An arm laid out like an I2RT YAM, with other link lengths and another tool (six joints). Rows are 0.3 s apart.
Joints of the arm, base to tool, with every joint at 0 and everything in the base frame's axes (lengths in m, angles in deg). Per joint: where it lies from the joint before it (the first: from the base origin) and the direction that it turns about. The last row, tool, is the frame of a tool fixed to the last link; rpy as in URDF.
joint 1: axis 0 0 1 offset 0 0 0.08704
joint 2: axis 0 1 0 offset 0.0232 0.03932 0.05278
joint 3: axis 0 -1 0 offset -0.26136 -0.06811 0
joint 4: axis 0 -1 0 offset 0.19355 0.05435 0.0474
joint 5: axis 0 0 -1 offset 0.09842 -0.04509 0.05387
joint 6: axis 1 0 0 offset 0.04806 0 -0.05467
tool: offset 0.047 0.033 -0.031 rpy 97.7 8.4 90
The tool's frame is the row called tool.
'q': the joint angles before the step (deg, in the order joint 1, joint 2, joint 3, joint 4, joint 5, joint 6). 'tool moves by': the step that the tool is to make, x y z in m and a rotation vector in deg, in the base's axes. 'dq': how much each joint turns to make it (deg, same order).
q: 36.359, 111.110, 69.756, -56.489, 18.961, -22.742
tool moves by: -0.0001, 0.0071, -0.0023, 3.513, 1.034, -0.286
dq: 0.018, 0.023, -0.033, 1.347, -3.453, -0.136
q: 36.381, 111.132, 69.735, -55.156, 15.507, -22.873
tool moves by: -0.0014, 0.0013, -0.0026, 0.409, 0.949, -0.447
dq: 0.010, 0.627, -0.044, 0.056, -0.940, 0.360
